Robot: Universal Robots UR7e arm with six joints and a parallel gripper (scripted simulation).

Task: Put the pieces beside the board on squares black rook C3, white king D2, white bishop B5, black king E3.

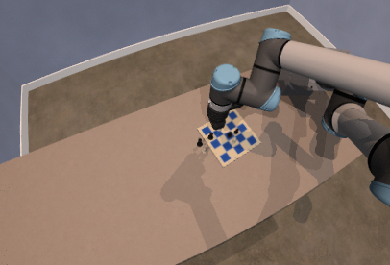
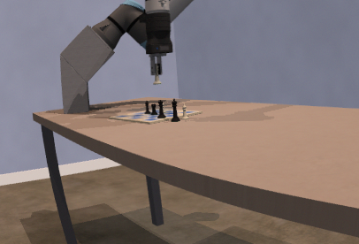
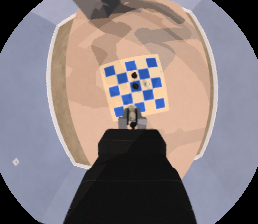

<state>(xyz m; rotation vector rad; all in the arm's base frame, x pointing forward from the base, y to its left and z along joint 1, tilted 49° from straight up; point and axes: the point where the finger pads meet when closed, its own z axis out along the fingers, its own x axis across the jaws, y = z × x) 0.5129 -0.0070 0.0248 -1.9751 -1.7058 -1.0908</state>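
Now: the chessboard 6 cm behind my hand, 1 cm to the left of it and 15 cm below it. Also, from my hand: white king 1 cm below; then black king 8 cm ahead, 12 cm below; then white bishop 8 cm ahead, 4 cm to the left, 13 cm below.
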